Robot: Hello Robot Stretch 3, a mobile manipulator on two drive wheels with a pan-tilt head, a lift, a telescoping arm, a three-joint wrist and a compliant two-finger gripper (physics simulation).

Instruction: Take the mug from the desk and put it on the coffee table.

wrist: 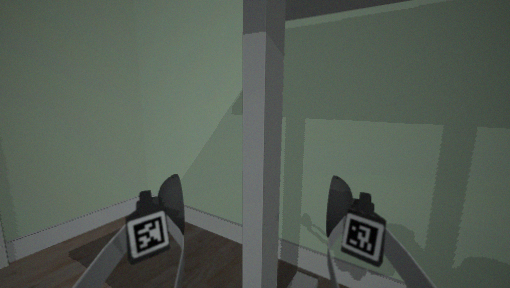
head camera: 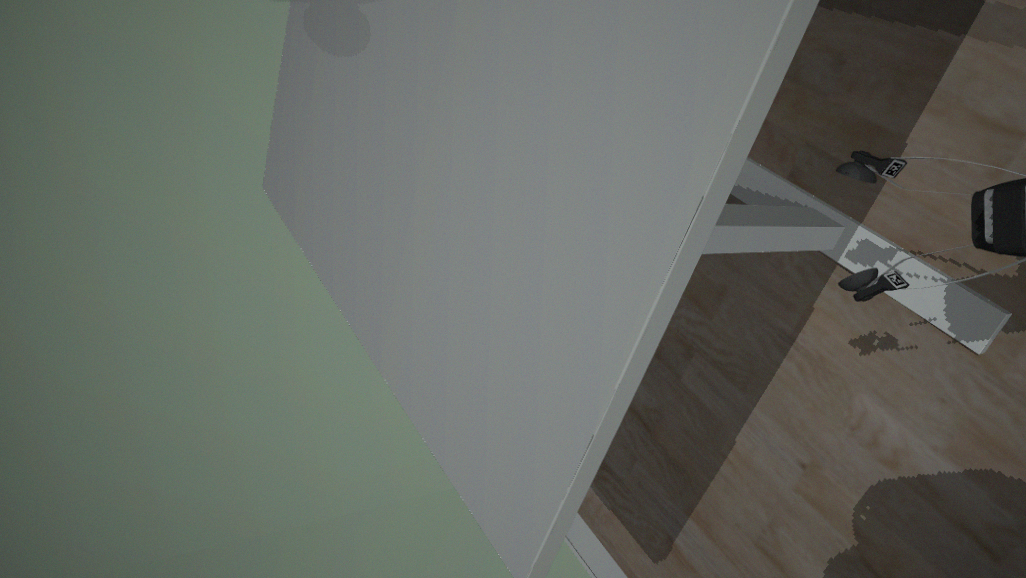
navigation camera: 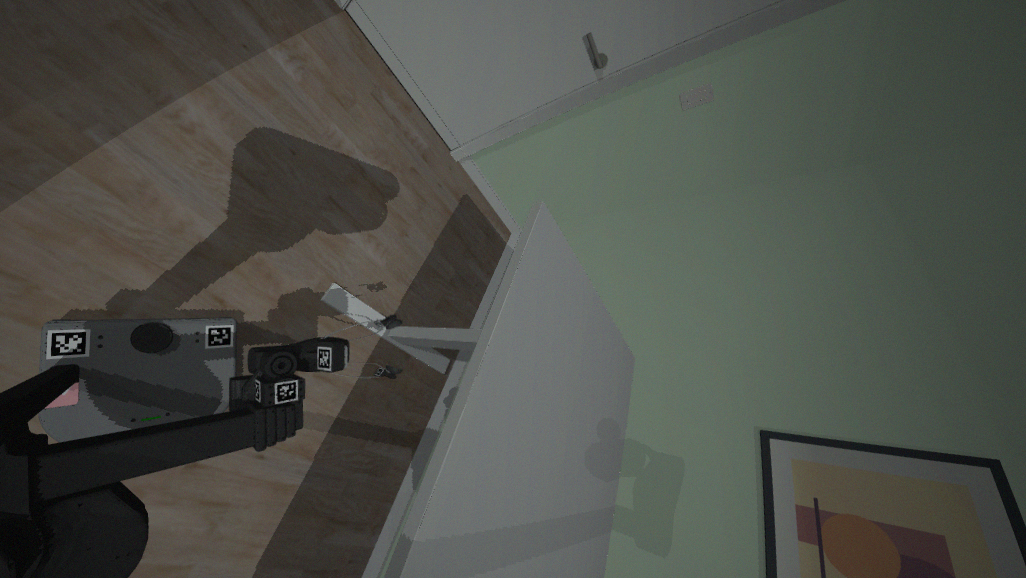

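Observation:
The white desk runs along the green wall, its top seen from above. The mug does not show in the head, navigation or wrist view. The coffee table does not show either. My gripper is open, with nothing between its fingers. It is lower than the desk top, out in front of the desk's front edge, near the desk's leg. In the wrist view the upright desk leg stands beyond the fingers, in line with the gap between them.
The desk's white foot reaches out over the wooden floor under my gripper. My base is at the left in the navigation view. A white door and a framed picture are beyond the desk. Shadows fall on the desk and floor.

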